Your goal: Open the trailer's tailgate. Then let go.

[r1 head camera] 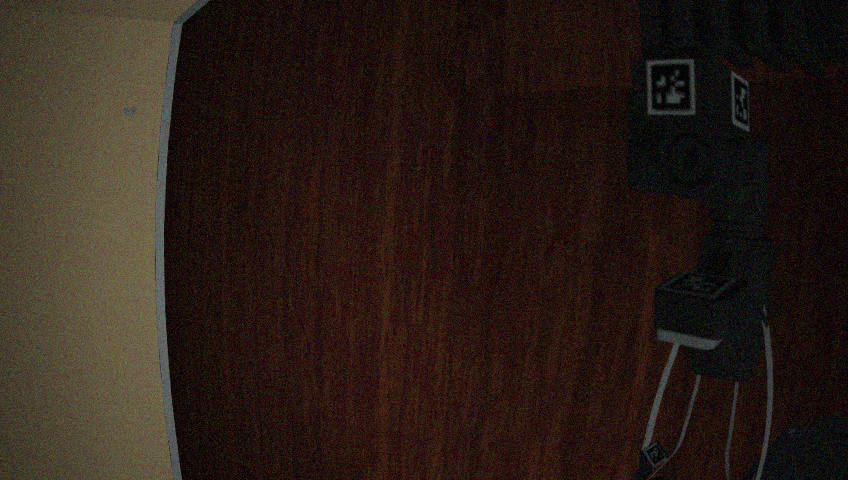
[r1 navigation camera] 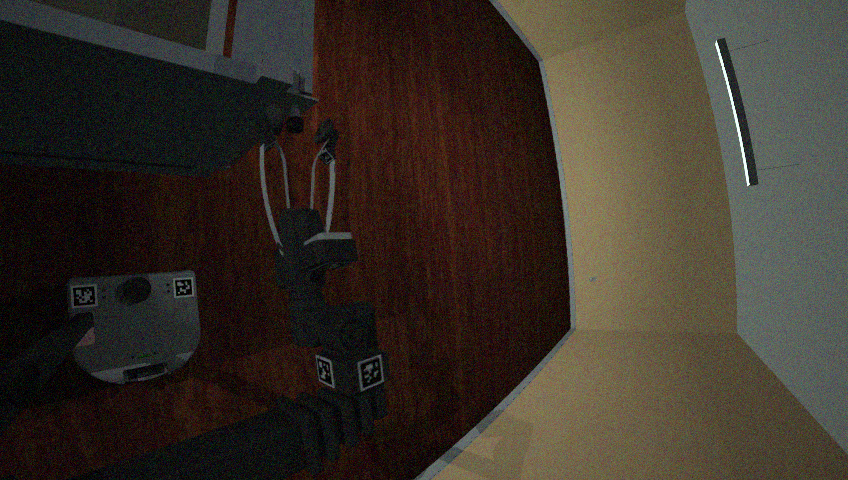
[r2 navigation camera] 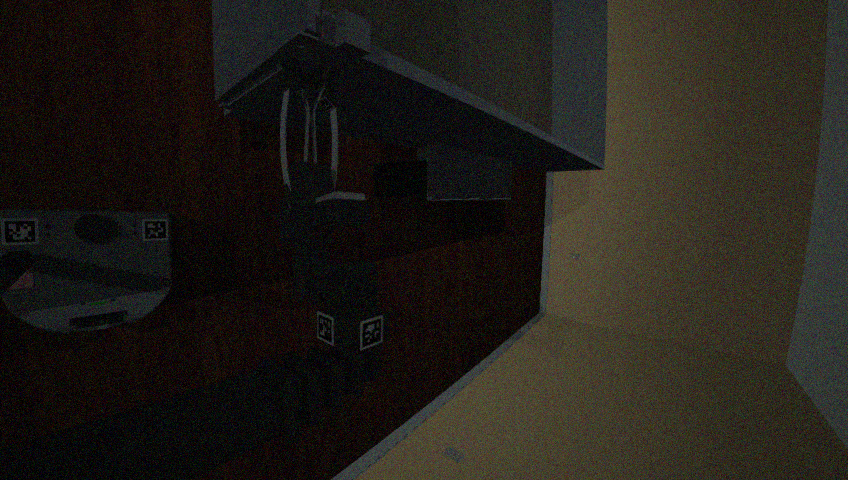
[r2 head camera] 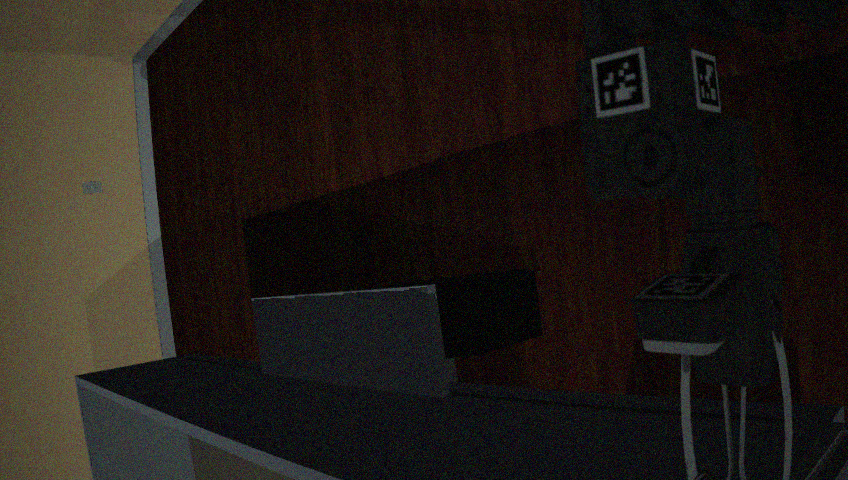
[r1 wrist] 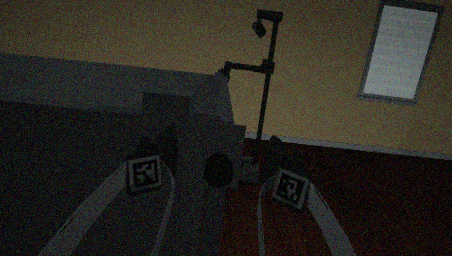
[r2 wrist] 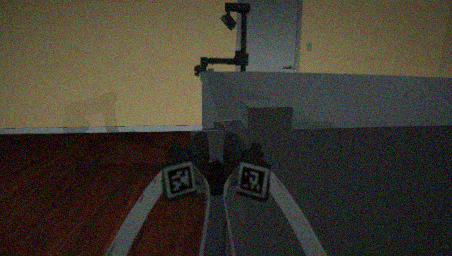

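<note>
The trailer's tailgate (r1 navigation camera: 270, 41) (r2 navigation camera: 267, 47) is a pale grey panel at the end of the trailer. How far it is tilted is hard to tell in the dim light. A dark round latch knob (r1 wrist: 218, 170) (r1 navigation camera: 294, 123) sits at its near end. My r1 gripper (r1 wrist: 218, 155) (r1 navigation camera: 300, 127) is open, its fingers spread wide on either side of that knob and apart from it. At the other end, my r2 gripper (r2 wrist: 216, 147) (r2 navigation camera: 312, 74) is shut on a second dark latch knob (r2 wrist: 216, 182). Its fingertips partly hide this latch.
The trailer's dark side wall (r1 navigation camera: 119, 113) (r2 head camera: 535, 434) runs beside both arms. A grey panel (r2 head camera: 351, 339) sticks out along it. The other robot's mast shows beyond the trailer in the r1 wrist view (r1 wrist: 264, 100) and the r2 wrist view (r2 wrist: 243, 35). Room walls stand farther off.
</note>
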